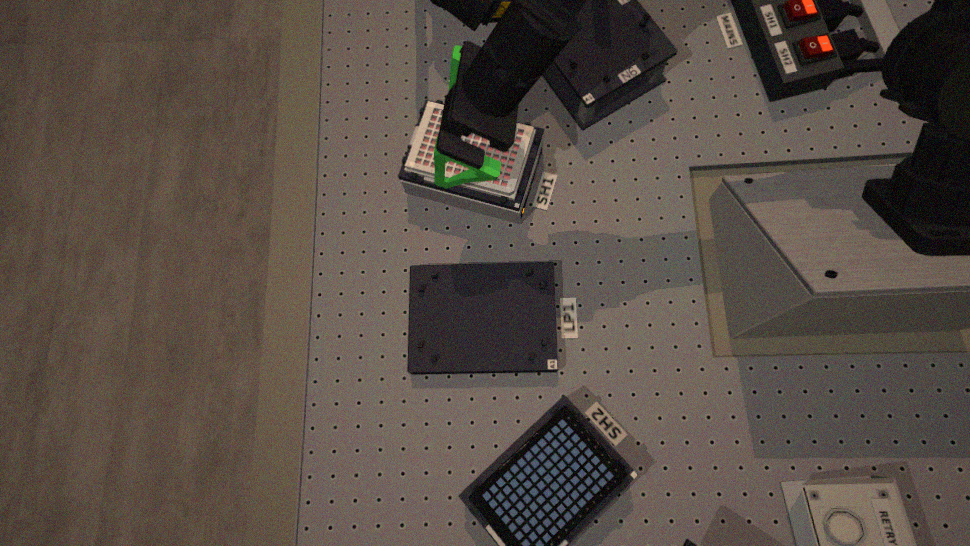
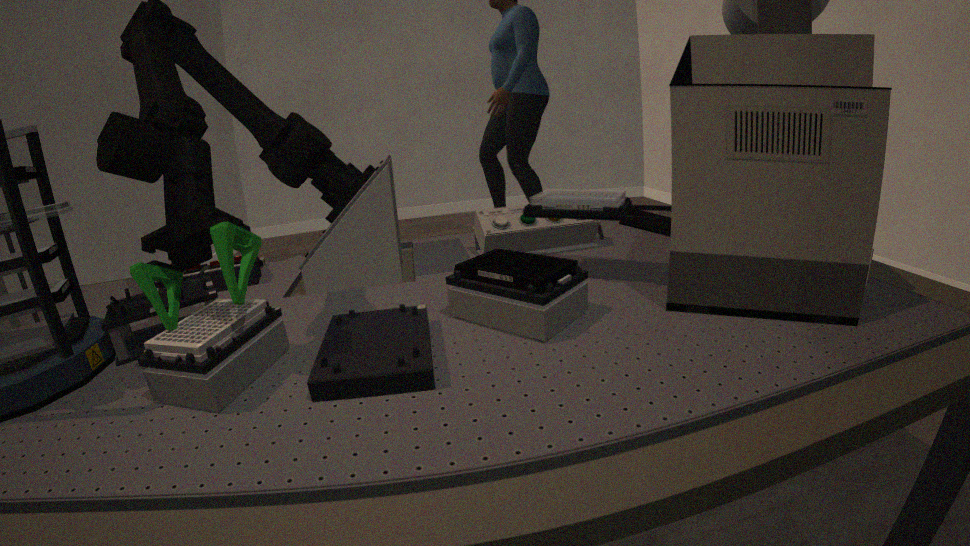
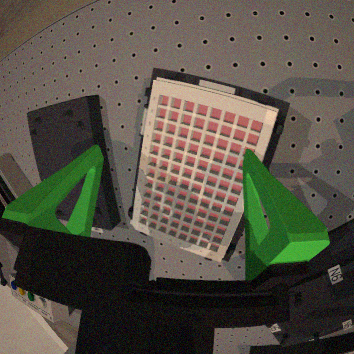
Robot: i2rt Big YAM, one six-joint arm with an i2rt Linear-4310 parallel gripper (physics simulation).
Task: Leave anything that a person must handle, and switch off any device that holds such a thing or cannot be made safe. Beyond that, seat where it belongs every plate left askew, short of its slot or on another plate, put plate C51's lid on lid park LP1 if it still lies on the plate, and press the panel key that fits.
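Observation:
A white plate with red wells sits slightly turned and offset on shaker SH1. My gripper is open and empty, its green fingers astride this plate. A dark plate with blue wells lies on shaker SH2. Lid park LP1 shows bare posts and no lid. The SH1 switch and SH2 switch glow orange. The key panel shows partly. C51's name is not readable.
Dark nest N6 stands close beside SH1. A clear plate lies on a dark support by the panel. A tall box device stands at right, a blue-based shelf tower at left. A person stands behind the table.

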